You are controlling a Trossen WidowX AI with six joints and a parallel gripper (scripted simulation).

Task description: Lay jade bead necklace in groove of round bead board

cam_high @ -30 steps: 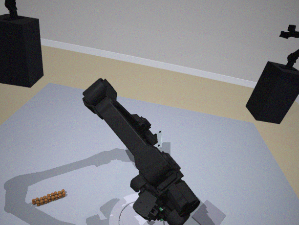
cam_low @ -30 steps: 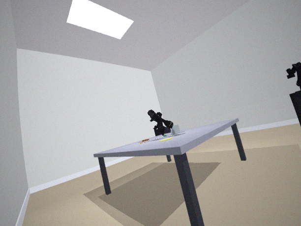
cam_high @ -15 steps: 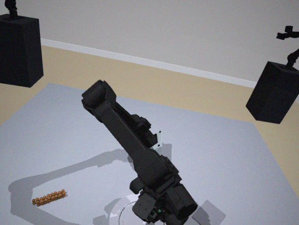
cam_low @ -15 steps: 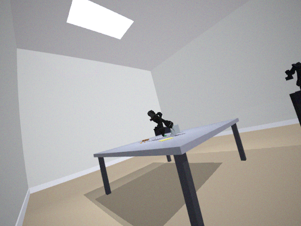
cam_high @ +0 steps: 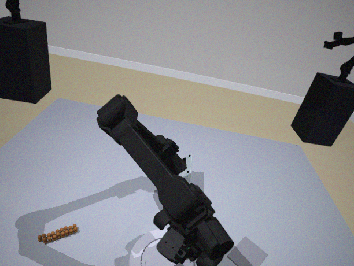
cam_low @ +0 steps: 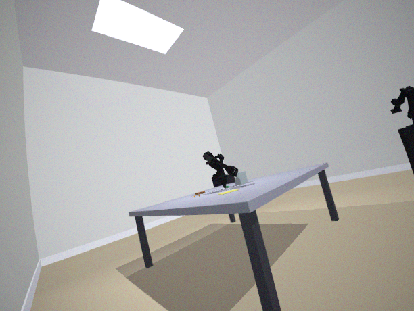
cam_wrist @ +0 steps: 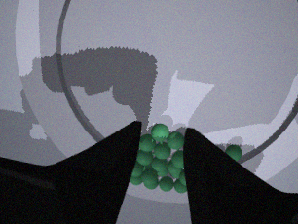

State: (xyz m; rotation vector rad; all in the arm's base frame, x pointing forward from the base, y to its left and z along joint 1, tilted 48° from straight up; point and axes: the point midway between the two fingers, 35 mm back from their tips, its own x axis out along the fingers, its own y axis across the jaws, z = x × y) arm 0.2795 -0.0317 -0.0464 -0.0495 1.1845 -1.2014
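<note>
My gripper tip is now 30 mm to the left of the round bead board, 20 mm short of it and 10 mm above it. From my gripper tip the other things lie so: yellow strip 220 mm ahead, 190 mm to the left, 10 mm below; then flat grey square 200 mm to the left, 30 mm behind, 10 mm below.
</note>
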